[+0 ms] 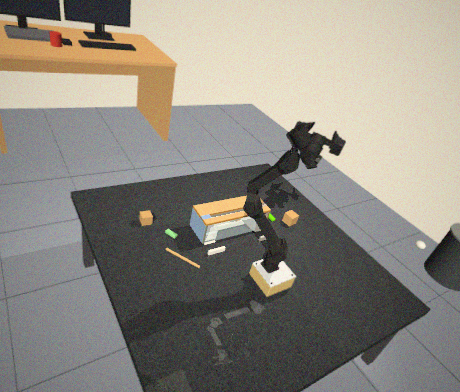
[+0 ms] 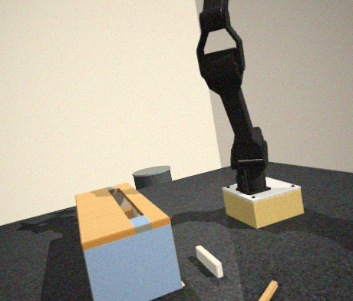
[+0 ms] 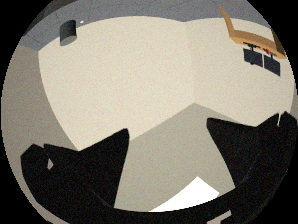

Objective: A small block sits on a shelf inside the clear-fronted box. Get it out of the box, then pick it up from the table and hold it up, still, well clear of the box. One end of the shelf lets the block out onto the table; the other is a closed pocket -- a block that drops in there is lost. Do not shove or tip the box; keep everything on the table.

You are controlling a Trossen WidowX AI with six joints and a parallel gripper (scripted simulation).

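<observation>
My gripper tip is 63 cm above the box, 22 cm short of it and 11 cm to the right of it. The rest, counted from my gripper tip: tan block (61 cm below, 23 cm ahead, 10 cm to the left); wooden stick (69 cm below, 43 cm to the left, 14 cm ahead).
</observation>
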